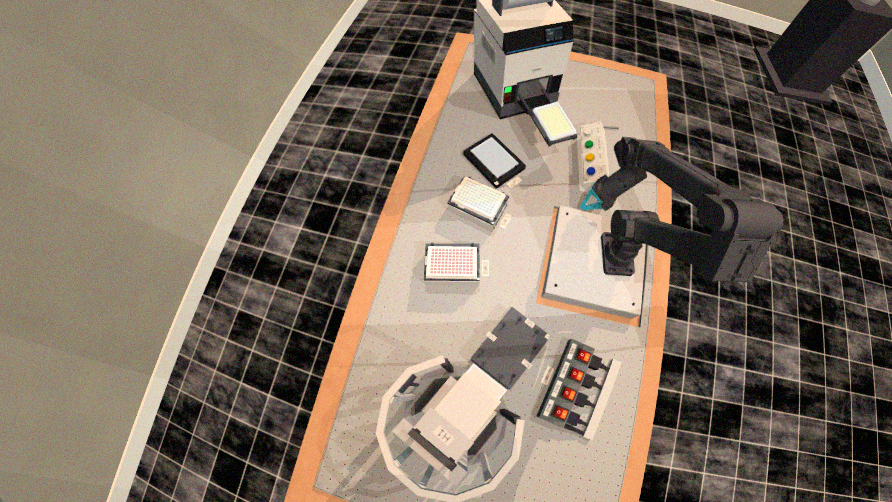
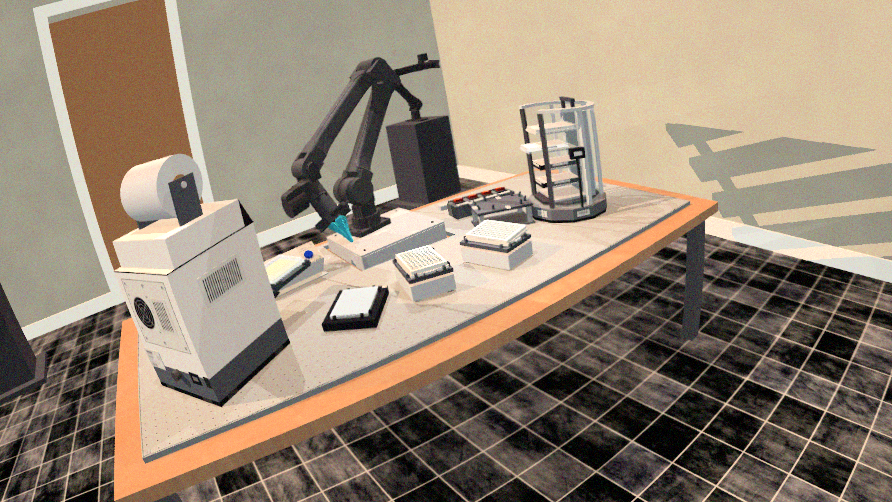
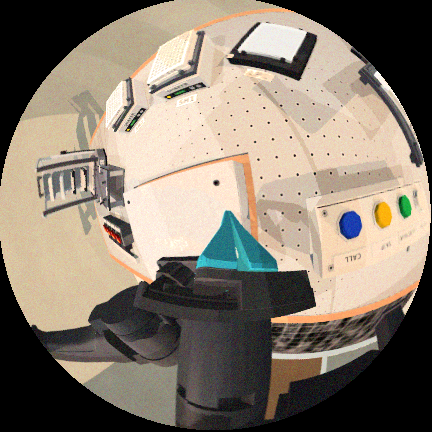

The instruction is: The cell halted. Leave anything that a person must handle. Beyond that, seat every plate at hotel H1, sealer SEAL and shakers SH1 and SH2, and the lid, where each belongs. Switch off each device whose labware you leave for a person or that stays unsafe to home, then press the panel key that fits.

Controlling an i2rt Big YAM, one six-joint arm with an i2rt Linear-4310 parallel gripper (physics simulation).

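Places are measured from the arm's base along level axes (x back, y right, z up), in centimetres.
Where they show: gripper, fingertip midpoint: [image 1: 581, 208] [image 2: 352, 242] [image 3: 226, 214]; arm's base, origin of the base link: [image 1: 616, 254] [image 2: 368, 228] [image 3: 187, 274].
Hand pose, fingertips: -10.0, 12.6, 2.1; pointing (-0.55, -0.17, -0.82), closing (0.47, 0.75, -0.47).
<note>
Things, the pixels of their top centre, and the offset from my fingertips, as dx, dy, dz. "spot": a spot on its surface instead.
- key panel, middle of its top: [image 2: 280, 256] [image 1: 598, 148] +6.4, +19.8, +2.5
- panel's blue CALL key, middle of its top: [image 3: 354, 228] [image 1: 592, 169] +3.8, +12.4, +1.6
- yellow-topped plate, middle of its top: [image 2: 275, 265] [image 1: 555, 118] -7.1, +27.2, +5.7
- sealer's, middle of its top: [image 2: 157, 158] -18.0, +51.1, +39.7
- SH1, middle of its top: [image 2: 420, 257] [image 3: 168, 52] [image 1: 478, 196] -29.1, +1.1, +1.1
- SH2, middle of its top: [image 2: 495, 227] [image 1: 451, 260] [image 3: 111, 102] -34.9, -18.3, +1.9
- black nest with a white lid-like piece, surface spot: [image 3: 274, 41] [image 2: 353, 296] [image 1: 500, 159] spot: -23.0, +16.8, -3.1
My gripper [image 1: 588, 202] [image 2: 350, 237] [image 3: 226, 214] is shut and empty, above the arm's base plinth beside the key panel [image 1: 599, 143] [image 3: 321, 245]. The panel's blue CALL key [image 1: 590, 171] [image 3: 350, 225] is nearest, then the yellow [image 3: 383, 215] and green [image 3: 405, 206] keys. A yellow-topped plate [image 1: 553, 121] [image 2: 285, 272] is on the sealer's [image 1: 536, 59] [image 2: 205, 287] extended tray. Plates lie on SH1 [image 1: 478, 198] [image 2: 422, 260] [image 3: 175, 55] and SH2 [image 1: 451, 261] [image 2: 497, 232] [image 3: 118, 104]; exact seating is unclear. Hotel H1 [image 1: 471, 396] [image 2: 564, 212] holds several shelf items.
A black nest with a white lid-like piece [image 1: 494, 156] [image 2: 354, 302] [image 3: 274, 41] lies between the sealer and SH1. A dark flat stand [image 1: 508, 343] adjoins the hotel. A strip of lit red switches [image 1: 569, 393] [image 3: 112, 230] stands beside it. A second arm's pedestal [image 2: 424, 159] is behind.
</note>
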